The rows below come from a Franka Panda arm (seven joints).
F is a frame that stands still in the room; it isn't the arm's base.
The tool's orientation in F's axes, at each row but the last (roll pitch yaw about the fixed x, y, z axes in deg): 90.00 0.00 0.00; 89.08 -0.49 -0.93; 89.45 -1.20 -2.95; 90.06 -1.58 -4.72; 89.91 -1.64 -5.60; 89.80 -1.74 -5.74; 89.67 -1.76 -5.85; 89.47 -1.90 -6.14; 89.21 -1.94 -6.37
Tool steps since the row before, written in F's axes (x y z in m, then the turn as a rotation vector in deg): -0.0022 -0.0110 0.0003 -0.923 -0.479 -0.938; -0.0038 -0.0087 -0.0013 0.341 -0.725 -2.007; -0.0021 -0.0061 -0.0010 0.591 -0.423 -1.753; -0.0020 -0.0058 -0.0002 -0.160 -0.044 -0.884; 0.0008 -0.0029 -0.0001 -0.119 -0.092 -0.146; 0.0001 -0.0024 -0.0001 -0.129 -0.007 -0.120; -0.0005 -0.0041 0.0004 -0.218 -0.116 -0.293; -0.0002 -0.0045 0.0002 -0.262 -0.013 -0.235; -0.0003 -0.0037 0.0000 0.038 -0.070 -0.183
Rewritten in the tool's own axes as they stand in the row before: -0.0022 0.0003 0.0110 -0.923 -0.938 0.479; -0.0037 -0.0014 0.0087 0.336 -2.021 0.687; -0.0018 -0.0010 0.0062 0.575 -1.769 0.375; -0.0015 -0.0002 0.0059 -0.180 -0.879 0.058; 0.0011 -0.0001 0.0028 -0.114 -0.143 0.103; 0.0003 -0.0001 0.0024 -0.131 -0.116 0.019; -0.0001 0.0004 0.0041 -0.214 -0.287 0.136; 0.0003 0.0001 0.0045 -0.267 -0.227 0.039; 0.0001 -0.0001 0.0037 0.039 -0.185 0.063
